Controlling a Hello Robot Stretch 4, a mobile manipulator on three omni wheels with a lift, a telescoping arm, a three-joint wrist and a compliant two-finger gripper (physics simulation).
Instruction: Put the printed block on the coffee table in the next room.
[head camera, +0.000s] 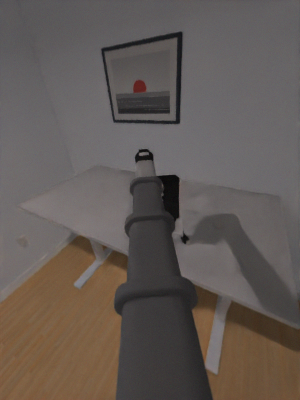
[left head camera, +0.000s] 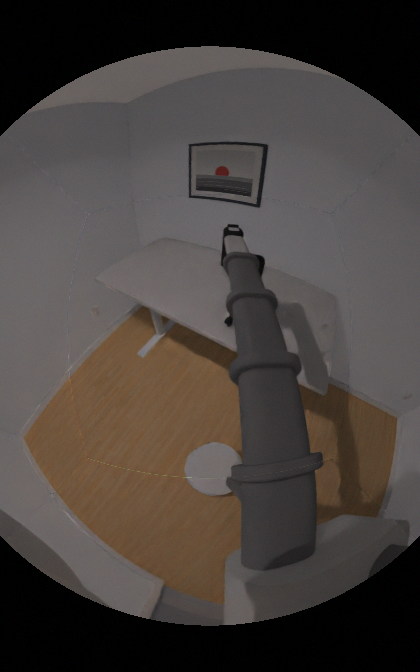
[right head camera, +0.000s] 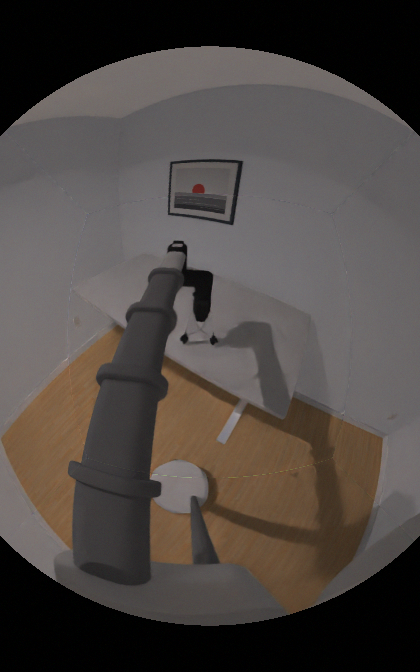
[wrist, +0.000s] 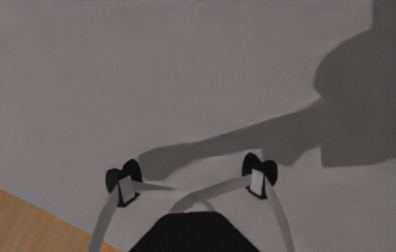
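My gripper (right head camera: 199, 340) (wrist: 192, 170) points down over the white desk (head camera: 90, 200) (left head camera: 165, 280) (right head camera: 250, 305) (wrist: 100, 75), inside its front edge. Its two black fingertips stand apart with bare desk surface between them, so it is open and empty. In the head camera view one fingertip (head camera: 185, 238) shows to the right of the arm; the rest is largely hidden by the arm. The printed block cannot be made out in any view; a dark shadow of the arm and gripper lies across the right part of the desk. The coffee table does not show.
The long grey telescoping arm (head camera: 152, 260) (left head camera: 272, 410) (right head camera: 120, 425) reaches out over the desk. A framed picture (head camera: 142, 80) hangs on the wall behind it. A round white object (left head camera: 212, 469) (right head camera: 181, 487) is on the wood floor. Walls stand on both sides of the desk.
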